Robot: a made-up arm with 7 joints. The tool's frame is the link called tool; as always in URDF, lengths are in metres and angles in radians. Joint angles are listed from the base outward.
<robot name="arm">
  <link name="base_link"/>
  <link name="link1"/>
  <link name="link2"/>
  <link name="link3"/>
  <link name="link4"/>
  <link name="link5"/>
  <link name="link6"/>
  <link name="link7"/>
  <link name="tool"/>
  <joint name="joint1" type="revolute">
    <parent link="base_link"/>
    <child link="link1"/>
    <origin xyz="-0.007 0.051 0.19" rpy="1.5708 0 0"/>
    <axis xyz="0 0 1"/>
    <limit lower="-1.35" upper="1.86"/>
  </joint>
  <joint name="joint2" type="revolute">
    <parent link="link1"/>
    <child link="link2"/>
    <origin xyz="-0.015 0.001 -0.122" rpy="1.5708 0 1.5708"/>
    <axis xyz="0 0 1"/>
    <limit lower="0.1" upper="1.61"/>
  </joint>
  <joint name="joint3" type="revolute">
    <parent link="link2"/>
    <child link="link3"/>
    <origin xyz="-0.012 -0.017 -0.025" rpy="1.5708 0 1.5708"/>
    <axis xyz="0 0 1"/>
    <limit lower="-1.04" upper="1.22"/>
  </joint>
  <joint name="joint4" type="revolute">
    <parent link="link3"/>
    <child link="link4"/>
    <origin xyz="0.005 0.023 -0.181" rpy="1.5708 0 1.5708"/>
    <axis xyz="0 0 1"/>
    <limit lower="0.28" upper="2"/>
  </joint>
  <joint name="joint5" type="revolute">
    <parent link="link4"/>
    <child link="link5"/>
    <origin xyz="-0.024 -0.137 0.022" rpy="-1.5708 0 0"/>
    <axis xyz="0 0 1"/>
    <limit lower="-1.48" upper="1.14"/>
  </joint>
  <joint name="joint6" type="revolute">
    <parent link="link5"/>
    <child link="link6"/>
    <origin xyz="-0.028 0.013 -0.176" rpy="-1.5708 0 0"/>
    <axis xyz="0 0 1"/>
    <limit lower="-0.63" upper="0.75"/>
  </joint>
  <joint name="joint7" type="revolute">
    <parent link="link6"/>
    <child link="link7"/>
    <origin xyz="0.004 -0.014 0.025" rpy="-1.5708 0 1.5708"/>
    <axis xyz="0 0 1"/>
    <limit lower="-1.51" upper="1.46"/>
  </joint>
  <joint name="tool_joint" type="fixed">
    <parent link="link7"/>
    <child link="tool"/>
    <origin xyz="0.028 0.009 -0.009" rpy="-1.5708 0 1.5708"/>
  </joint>
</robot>
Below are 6 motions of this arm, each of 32 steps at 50 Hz.
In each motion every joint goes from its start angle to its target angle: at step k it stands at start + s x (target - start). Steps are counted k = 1, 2, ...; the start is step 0. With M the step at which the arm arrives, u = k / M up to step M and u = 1 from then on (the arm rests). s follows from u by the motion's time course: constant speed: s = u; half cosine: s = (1 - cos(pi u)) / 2; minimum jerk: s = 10 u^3 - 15 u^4 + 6 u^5.
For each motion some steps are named. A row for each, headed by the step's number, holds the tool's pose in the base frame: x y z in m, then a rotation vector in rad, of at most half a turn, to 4 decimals.
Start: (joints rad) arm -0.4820 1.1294 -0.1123 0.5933 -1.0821 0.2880 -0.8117
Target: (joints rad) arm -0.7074 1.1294 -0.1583 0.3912 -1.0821 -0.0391 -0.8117
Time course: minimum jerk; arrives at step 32
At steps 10, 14, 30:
10: 0.0423 0.5946 -0.0604 -1.1263 -1.1816 1.9552
14: 0.0190 0.6000 -0.0596 -1.0405 -1.1158 2.0356
30: -0.0488 0.6141 -0.0444 -0.7689 -0.9318 2.2604

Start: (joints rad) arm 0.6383 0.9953 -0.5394 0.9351 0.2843 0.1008 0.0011
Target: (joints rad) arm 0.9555 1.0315 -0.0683 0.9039 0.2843 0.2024 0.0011
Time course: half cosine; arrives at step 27
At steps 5, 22, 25, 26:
5: 0.3375 0.4724 0.0494 1.6062 -0.3240 -1.6035
22: 0.3073 0.5382 0.2173 1.8313 -0.5075 -0.9340
25: 0.3007 0.5435 0.2288 1.8405 -0.5262 -0.8780
26: 0.2996 0.5442 0.2305 1.8417 -0.5290 -0.8698

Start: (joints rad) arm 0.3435 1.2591 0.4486 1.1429 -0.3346 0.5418 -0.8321
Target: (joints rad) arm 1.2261 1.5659 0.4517 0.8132 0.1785 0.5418 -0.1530
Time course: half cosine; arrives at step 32
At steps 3, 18, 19, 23, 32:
3: 0.1820 0.5683 0.3295 2.2290 1.0293 -0.1065
18: 0.0470 0.6144 0.3956 1.9346 0.3727 0.0937
19: 0.0342 0.6173 0.3969 1.9169 0.3107 0.1117
23: -0.0124 0.6267 0.3954 1.8609 0.0792 0.1794
32: -0.0611 0.6345 0.3836 1.8147 -0.1768 0.2568

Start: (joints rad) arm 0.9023 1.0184 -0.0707 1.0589 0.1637 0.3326 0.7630
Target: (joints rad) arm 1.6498 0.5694 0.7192 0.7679 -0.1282 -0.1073 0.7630
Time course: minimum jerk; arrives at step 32
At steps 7, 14, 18, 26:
7: 0.3058 0.4956 0.2568 1.5109 -0.9175 -1.6239
14: 0.2808 0.5197 0.3033 1.8052 -1.2065 -1.2516
18: 0.2689 0.5329 0.3213 1.9521 -1.4102 -0.9448
26: 0.2723 0.5372 0.3383 2.0543 -1.6942 -0.4907

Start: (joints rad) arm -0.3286 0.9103 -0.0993 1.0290 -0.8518 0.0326 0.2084
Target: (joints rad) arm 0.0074 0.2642 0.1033 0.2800 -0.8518 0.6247 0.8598
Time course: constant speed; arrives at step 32
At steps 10, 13, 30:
10: 0.1149 0.4608 -0.1711 0.3841 0.6564 -2.5550
13: 0.1029 0.4529 -0.1892 0.2359 0.6338 -2.4610
30: 0.0474 0.3421 -0.2844 -0.6014 0.3828 -1.9456

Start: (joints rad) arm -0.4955 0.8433 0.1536 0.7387 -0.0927 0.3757 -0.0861
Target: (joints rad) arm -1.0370 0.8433 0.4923 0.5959 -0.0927 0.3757 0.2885
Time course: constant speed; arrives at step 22
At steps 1, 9, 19, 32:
1: 0.0073 0.5612 -0.1251 0.6703 0.8411 -1.7398
9: -0.0650 0.5791 -0.1031 0.4190 0.9109 -1.6992
19: -0.1452 0.5962 -0.0546 0.1403 0.9916 -1.5998
32: -0.1662 0.6001 -0.0361 0.0658 1.0143 -1.5613

